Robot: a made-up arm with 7 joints. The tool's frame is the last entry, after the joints.
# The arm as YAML. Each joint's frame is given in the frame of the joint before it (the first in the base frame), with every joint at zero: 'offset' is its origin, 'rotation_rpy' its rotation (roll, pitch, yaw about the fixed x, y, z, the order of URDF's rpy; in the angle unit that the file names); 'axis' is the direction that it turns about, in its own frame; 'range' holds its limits. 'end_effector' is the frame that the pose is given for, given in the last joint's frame.
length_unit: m
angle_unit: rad
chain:
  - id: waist
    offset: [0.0, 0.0, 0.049]
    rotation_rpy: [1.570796, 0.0, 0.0]
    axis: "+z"
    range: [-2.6, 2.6]
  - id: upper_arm
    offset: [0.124, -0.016, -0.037]
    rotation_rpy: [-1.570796, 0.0, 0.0]
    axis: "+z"
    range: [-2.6, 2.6]
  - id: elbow
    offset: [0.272, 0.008, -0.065]
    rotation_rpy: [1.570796, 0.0, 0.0]
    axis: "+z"
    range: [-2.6, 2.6]
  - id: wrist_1
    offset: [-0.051, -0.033, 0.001]
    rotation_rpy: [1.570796, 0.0, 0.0]
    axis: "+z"
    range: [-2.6, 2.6]
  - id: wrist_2
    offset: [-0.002, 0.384, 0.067]
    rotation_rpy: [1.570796, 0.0, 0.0]
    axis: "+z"
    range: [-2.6, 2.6]
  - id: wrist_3
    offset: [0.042, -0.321, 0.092]
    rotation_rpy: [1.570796, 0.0, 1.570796]
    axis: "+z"
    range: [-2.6, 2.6]
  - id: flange
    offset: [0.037, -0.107, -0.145]
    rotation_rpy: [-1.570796, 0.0, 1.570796]
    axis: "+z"
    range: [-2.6, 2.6]
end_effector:
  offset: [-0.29, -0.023, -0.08]
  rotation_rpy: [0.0, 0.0, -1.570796]
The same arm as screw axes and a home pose.
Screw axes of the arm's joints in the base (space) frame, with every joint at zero. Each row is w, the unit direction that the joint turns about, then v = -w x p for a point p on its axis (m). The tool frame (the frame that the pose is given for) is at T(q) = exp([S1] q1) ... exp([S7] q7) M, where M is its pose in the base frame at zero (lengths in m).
S1: w 0 -1 0 v 0.049 0 0
S2: w 0 0 1 v 0.037 -0.124 0
S3: w 0 -1 0 v -0.032 0 -0.396
S4: w 0 0 -1 v -0.044 0.345 0
S5: w 0 1 0 v 0.132 0 0.343
S6: w 1 0 0 v 0 0.189 0.248
S7: w 0 0 1 v -0.355 -0.24 0
M =
1 -0.000001 0 0.263
0.000001 1 0.000001 -0.645
0 -0.000001 1 0.072
0 0 0 1
Joint limits (rad, base to tool): -2.6..2.6 -2.6..2.6 -2.6..2.6 -2.6..2.6 -2.6..2.6 -2.6..2.6 -2.6..2.6

